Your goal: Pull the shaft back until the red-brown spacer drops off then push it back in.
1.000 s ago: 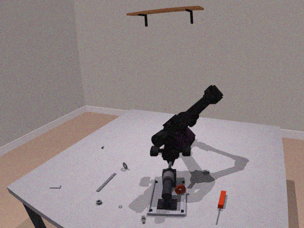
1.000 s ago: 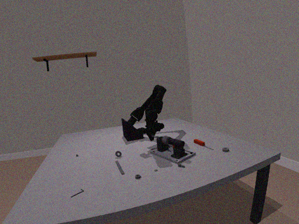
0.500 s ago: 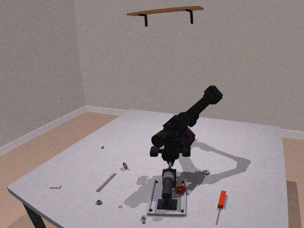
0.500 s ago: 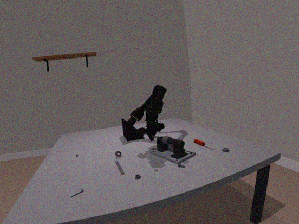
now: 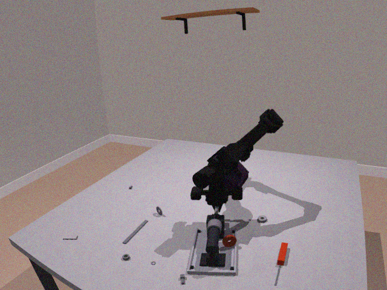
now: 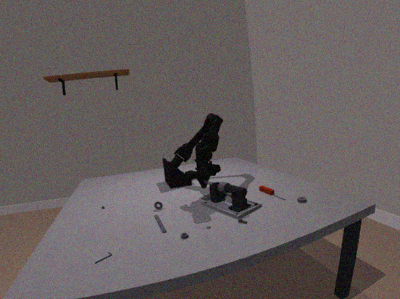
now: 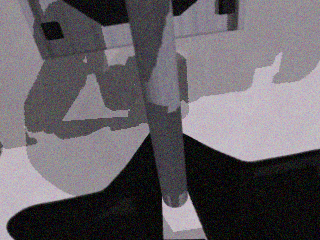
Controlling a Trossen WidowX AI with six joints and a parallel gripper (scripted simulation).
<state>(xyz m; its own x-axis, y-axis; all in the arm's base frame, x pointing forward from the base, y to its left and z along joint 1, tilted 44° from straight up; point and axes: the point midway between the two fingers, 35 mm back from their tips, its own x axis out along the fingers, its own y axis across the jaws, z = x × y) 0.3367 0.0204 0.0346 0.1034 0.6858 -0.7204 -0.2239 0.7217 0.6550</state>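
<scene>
Right now my gripper tip is 7 cm short of the grey shaft, 3 cm below it and 2 cm to the right of it. Also, from my gripper tip: flat metal bar 28 cm to the right, 16 cm ahead, 4 cm below; small bolt 33 cm ahead, 4 cm below, 1 cm to the right; light grey spacer 14 cm ahead, 3 cm to the left, 3 cm above.
</scene>
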